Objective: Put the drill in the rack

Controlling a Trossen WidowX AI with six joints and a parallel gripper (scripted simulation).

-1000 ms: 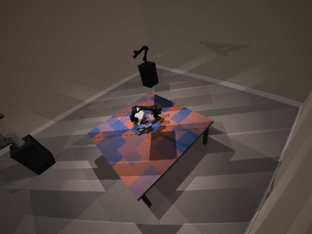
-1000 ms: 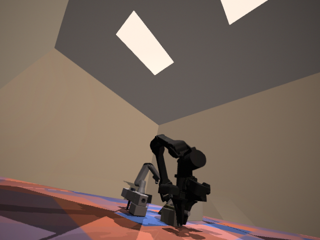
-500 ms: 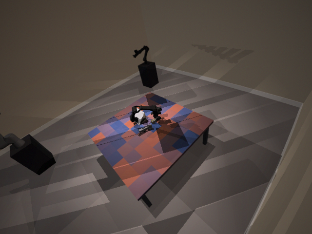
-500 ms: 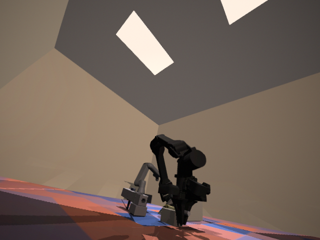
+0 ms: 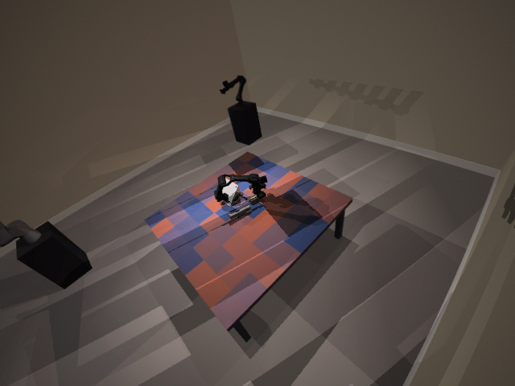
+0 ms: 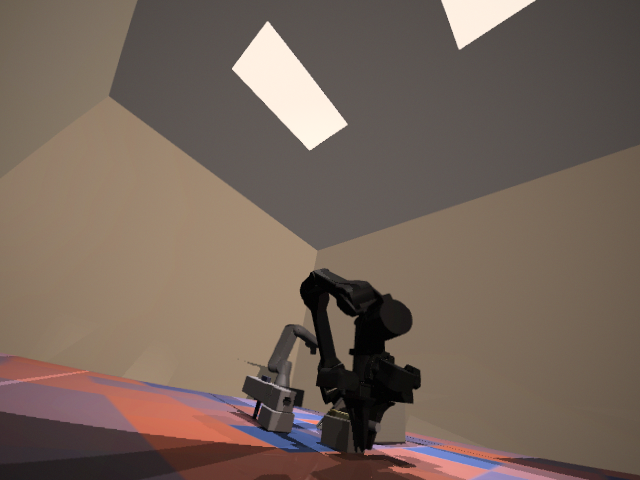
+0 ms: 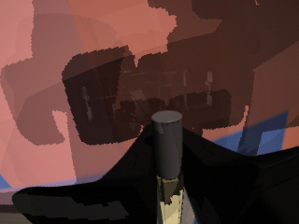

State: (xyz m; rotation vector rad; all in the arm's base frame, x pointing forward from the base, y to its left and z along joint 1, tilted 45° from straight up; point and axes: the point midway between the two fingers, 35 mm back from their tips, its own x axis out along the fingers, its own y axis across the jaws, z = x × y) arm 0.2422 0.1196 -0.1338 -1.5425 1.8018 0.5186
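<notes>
The drill is 4 cm to the right of my gripper tip, 4 cm above it and 1 cm behind it. The rest, counted from my gripper tip: small dark part 26 cm to the right, 5 cm above, 1 cm ahead; then rack 5 cm to the right, 1 cm behind, 1 cm above.
</notes>
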